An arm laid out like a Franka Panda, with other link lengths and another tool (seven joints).
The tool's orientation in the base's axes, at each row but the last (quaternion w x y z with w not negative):
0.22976 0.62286 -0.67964 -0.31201
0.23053 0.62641 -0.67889 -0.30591
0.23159 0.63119 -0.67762 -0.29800
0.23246 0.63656 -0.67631 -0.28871
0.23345 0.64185 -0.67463 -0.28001
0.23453 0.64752 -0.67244 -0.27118
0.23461 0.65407 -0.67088 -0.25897
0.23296 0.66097 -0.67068 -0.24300
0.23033 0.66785 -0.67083 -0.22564
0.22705 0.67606 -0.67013 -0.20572
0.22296 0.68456 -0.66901 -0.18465
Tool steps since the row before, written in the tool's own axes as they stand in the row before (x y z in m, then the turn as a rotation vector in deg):
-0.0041 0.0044 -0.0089 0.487 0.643 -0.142
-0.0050 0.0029 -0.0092 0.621 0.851 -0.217
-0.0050 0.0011 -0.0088 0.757 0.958 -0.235
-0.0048 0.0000 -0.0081 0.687 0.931 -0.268
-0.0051 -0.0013 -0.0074 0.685 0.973 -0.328
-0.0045 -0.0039 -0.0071 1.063 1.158 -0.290
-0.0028 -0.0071 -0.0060 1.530 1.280 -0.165
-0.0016 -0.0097 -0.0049 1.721 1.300 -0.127
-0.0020 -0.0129 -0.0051 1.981 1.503 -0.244
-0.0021 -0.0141 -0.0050 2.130 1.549 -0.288
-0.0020 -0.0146 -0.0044 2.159 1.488 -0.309
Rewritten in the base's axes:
0.0036 0.0030 0.0097 -0.410 -0.483 0.519
0.0049 0.0039 0.0089 -0.520 -0.619 0.709
0.0058 0.0040 0.0074 -0.598 -0.754 0.788
0.0059 0.0040 0.0061 -0.550 -0.688 0.797
0.0063 0.0045 0.0048 -0.540 -0.690 0.870
0.0079 0.0040 0.0028 -0.722 -1.062 0.951
0.0094 0.0025 0.0000 -0.912 -1.522 0.926
0.0106 0.0014 -0.0023 -0.955 -1.712 0.907
0.0133 0.0019 -0.0038 -1.045 -1.971 1.126
0.0143 0.0022 -0.0042 -1.054 -2.118 1.192
0.0145 0.0023 -0.0045 -0.991 -2.145 1.177

